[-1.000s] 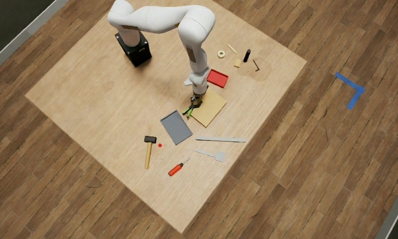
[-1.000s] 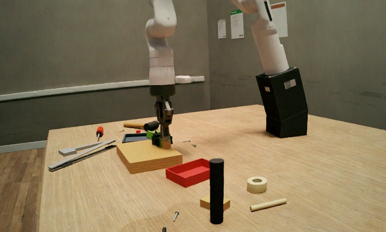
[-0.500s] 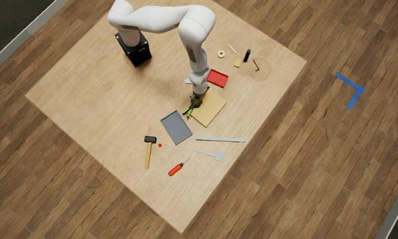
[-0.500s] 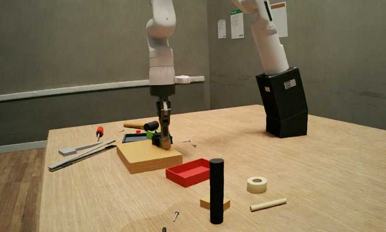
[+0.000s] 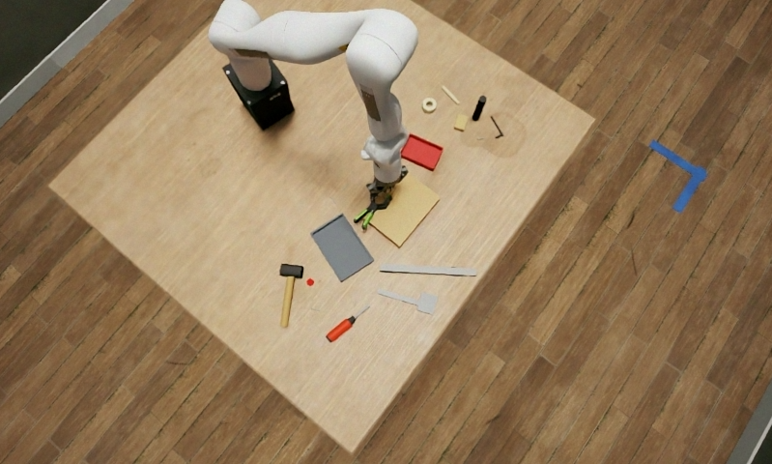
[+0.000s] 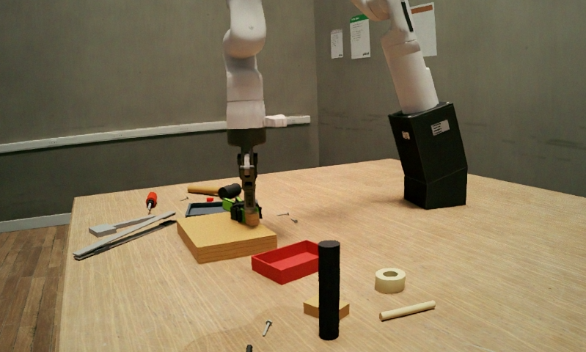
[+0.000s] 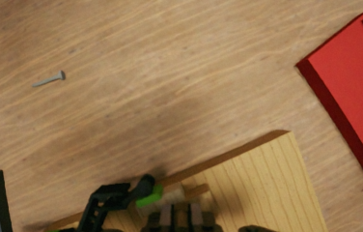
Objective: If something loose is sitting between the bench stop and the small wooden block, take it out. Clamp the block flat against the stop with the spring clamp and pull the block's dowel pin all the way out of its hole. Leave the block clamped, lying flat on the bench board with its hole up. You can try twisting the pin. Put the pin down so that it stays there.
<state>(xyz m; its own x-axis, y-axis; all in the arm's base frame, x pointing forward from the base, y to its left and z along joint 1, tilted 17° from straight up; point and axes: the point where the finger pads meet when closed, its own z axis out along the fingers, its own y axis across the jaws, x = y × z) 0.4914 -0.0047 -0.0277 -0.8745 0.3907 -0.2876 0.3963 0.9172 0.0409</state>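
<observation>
My gripper is now 2 cm above the dowel pin. Also, from my hand: wooden block: 4 cm below; tan bench board: 6 cm ahead, 1 cm to the right, 6 cm below; red tray: 18 cm to the left, 7 cm below.
</observation>
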